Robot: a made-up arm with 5 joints.
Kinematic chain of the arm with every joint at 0, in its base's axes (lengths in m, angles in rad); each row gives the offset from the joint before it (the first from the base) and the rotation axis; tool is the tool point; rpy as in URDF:
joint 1: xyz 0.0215 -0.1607 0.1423 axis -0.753 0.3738 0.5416
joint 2: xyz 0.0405 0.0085 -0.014 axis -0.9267 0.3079 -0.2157
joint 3: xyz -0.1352 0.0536 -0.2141 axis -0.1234 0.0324 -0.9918
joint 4: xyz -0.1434 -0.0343 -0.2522 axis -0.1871 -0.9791 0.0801
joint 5: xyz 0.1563 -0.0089 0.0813 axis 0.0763 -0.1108 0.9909
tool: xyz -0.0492 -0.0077 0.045 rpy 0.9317 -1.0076 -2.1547
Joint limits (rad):
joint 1: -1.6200..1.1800
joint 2: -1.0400..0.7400
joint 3: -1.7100..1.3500
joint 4: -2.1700..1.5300
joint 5: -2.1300..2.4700
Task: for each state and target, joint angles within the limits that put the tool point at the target. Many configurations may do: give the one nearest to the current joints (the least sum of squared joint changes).
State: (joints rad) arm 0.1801 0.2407 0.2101 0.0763 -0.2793
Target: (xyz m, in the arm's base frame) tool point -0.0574 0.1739 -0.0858
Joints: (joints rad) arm -0.6157 -0.1364 0.5059 0.7772 -0.3299
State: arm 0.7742 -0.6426 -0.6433 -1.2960 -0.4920
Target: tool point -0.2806 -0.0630 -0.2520
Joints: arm 1.0280 -1.0400 -1.1006 -0.9077 -0.7410
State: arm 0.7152 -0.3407 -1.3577 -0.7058 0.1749
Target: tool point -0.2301 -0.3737 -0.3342
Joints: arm 1.1282 -0.4690 -1.5270 -1.3491 0.1808
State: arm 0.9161 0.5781 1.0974 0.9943 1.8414
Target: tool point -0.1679 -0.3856 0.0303
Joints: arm 0.7699 0.3596 0.8296 0.5116 2.2735
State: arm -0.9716 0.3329 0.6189 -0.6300 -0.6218
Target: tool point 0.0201 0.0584 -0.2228
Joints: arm -1.0150 0.4589 0.7116 -0.5358 -0.5505
